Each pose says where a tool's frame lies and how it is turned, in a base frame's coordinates. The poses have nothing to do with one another.
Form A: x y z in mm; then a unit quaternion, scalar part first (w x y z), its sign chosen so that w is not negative.
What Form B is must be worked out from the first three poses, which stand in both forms.
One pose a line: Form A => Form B
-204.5 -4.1 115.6 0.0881 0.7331 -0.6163 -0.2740 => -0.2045 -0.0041 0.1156 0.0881 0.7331 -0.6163 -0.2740
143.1 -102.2 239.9 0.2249 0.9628 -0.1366 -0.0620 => 0.1431 -0.1022 0.2399 0.2249 0.9628 -0.1366 -0.0620
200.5 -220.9 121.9 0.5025 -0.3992 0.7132 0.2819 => 0.2005 -0.2209 0.1219 0.5025 -0.3992 0.7132 0.2819
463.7 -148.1 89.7 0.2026 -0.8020 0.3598 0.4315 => 0.4637 -0.1481 0.0897 0.2026 -0.8020 0.3598 0.4315
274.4 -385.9 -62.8 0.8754 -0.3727 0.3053 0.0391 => 0.2744 -0.3859 -0.0628 0.8754 -0.3727 0.3053 0.0391
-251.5 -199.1 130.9 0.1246 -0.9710 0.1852 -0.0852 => -0.2515 -0.1991 0.1309 0.1246 -0.9710 0.1852 -0.0852
